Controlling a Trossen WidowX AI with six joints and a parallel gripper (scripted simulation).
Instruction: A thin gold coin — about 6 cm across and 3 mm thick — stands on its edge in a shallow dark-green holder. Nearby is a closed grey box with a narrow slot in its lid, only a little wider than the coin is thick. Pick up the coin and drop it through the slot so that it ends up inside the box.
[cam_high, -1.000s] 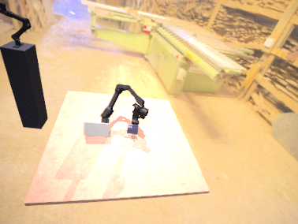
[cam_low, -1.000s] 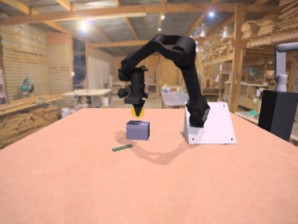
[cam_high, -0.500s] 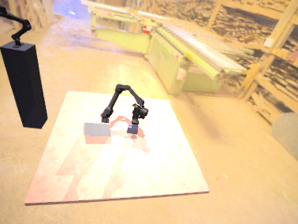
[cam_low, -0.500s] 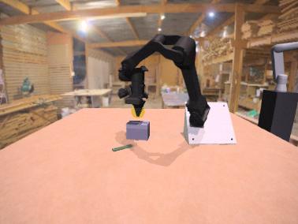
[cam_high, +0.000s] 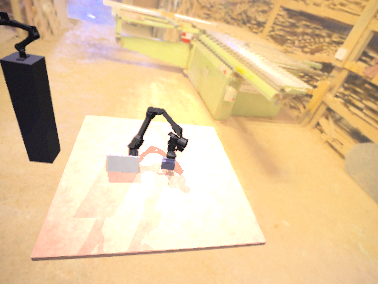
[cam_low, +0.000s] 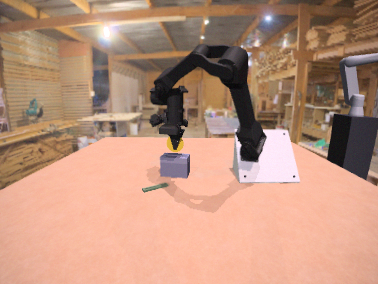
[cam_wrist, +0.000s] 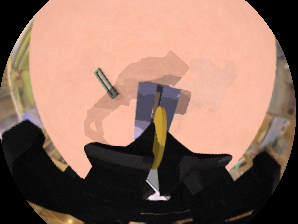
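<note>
Now: gripper tip 2 cm below the gold coin.
</note>
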